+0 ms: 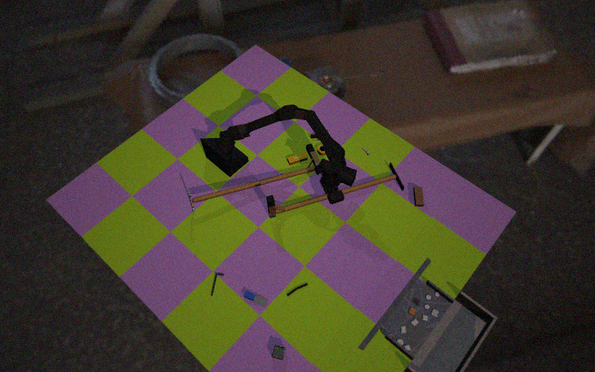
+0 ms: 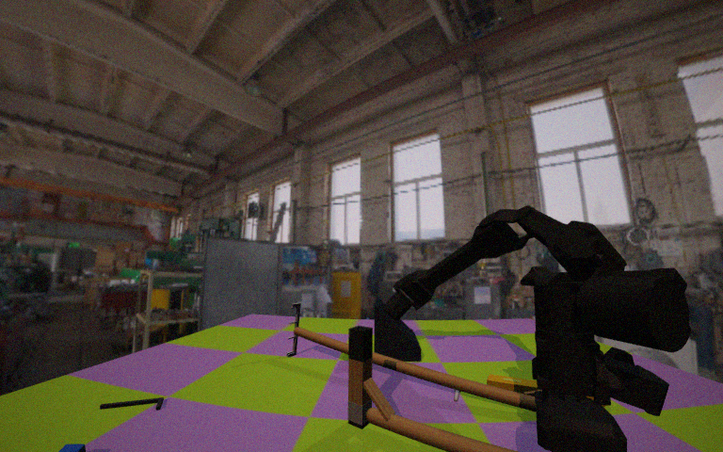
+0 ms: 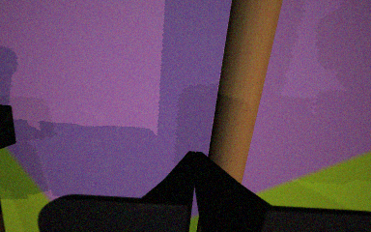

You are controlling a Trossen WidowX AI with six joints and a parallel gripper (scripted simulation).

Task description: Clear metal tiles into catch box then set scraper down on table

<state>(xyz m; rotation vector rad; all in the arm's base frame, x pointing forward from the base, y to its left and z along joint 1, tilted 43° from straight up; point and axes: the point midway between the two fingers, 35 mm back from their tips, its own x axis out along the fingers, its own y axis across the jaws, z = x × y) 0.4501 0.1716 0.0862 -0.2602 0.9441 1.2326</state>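
Right now the long scraper is 5 cm above my gripper tip, 3 cm ahead of it and 1 cm to the left of it. Also, from my gripper tip: grey box (23 cm behind, 21 cm to the left, 1 cm below); then curved black strip (40 cm to the right, 18 cm ahead, 1 cm below); then yellow tape roll (17 cm behind, 16 cm to the left).
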